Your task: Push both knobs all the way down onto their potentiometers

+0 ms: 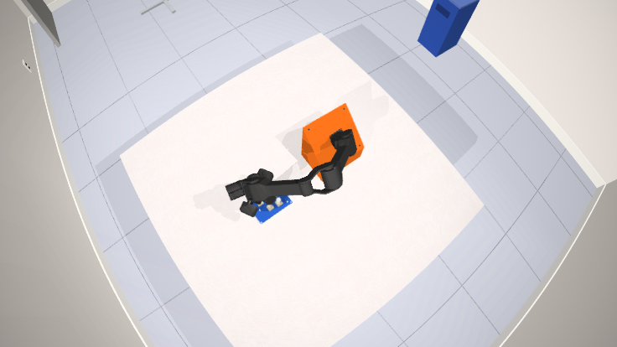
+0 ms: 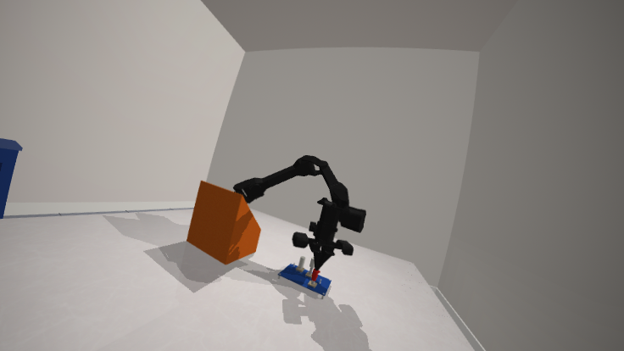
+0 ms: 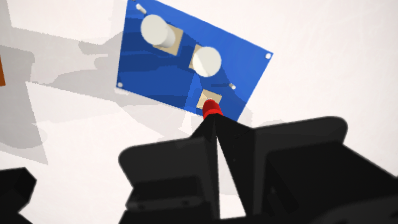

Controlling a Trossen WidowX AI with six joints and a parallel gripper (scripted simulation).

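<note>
Now: gripper tip 10 mm above the red knob. Also, from my gripper tip: white knob (60 mm behind, 50 mm to the left, 20 mm below).
</note>
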